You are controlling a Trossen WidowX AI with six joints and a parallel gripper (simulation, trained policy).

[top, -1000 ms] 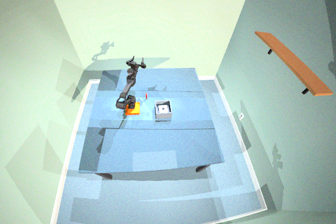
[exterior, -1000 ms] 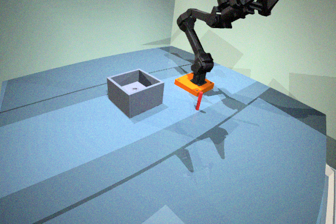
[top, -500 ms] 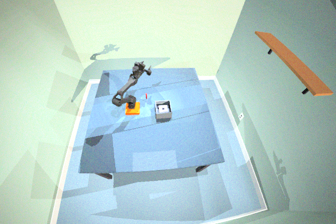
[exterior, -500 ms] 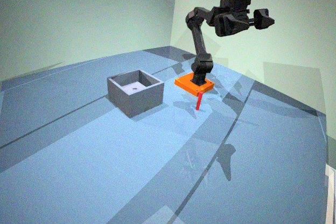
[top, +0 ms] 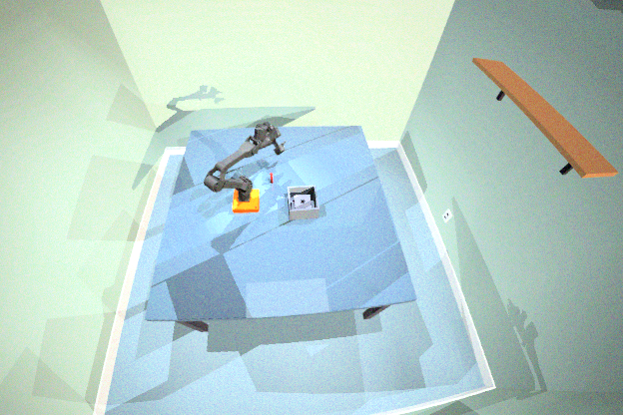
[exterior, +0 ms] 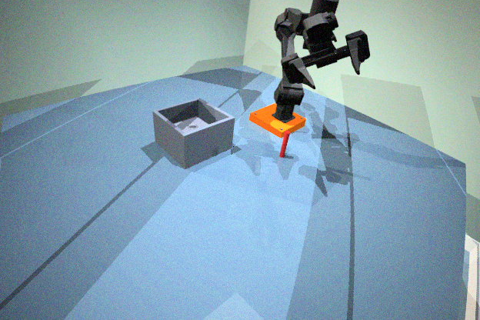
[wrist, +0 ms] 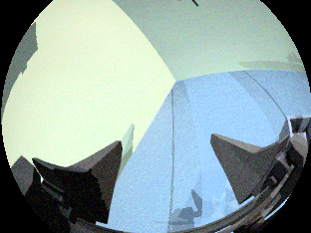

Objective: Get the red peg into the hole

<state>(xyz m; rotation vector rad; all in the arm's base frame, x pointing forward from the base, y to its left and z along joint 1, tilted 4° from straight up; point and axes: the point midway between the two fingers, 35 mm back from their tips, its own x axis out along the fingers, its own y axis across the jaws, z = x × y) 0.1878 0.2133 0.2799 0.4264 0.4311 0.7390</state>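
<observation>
My gripper tip is 24 cm above the red peg, 12 cm to the left of it and 7 cm past it. From my gripper tip the other things lie so: grey box (31 cm to the right, 25 cm below, 10 cm ahead); plate (31 cm to the right, 23 cm below, 10 cm ahead).
</observation>
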